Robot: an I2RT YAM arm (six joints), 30 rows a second.
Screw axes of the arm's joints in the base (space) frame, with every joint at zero. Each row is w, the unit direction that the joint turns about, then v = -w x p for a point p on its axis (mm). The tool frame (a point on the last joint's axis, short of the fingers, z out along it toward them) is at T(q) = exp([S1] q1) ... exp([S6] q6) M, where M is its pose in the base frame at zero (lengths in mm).
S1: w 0 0 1 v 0 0 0
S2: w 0 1 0 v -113.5 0 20
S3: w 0 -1 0 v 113.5 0 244
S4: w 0 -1 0 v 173.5 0 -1
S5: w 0 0 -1 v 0 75 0
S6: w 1 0 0 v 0 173.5 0
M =
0 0 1 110.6
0 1 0 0
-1 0 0 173.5
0 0 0 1
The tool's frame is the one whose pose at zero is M.
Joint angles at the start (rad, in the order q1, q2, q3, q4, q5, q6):
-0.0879, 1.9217, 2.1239, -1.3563, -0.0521, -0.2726
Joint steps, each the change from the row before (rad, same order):
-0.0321, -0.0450, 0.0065, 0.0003, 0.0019, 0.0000
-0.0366, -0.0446, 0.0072, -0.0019, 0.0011, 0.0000
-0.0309, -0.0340, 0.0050, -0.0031, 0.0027, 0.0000
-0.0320, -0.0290, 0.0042, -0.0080, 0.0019, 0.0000
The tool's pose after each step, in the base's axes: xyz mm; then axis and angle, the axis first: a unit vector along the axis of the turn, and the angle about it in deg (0 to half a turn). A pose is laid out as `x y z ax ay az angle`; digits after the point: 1 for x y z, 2 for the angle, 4 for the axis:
368.6 -42.6 387.1 -0.0822 0.9964 -0.0219 153.13
354.0 -54.1 404.3 -0.0644 0.9974 -0.0325 150.40
341.7 -63.2 416.8 -0.0491 0.9979 -0.0422 148.50
329.9 -72.0 426.8 -0.0331 0.9982 -0.0510 147.21

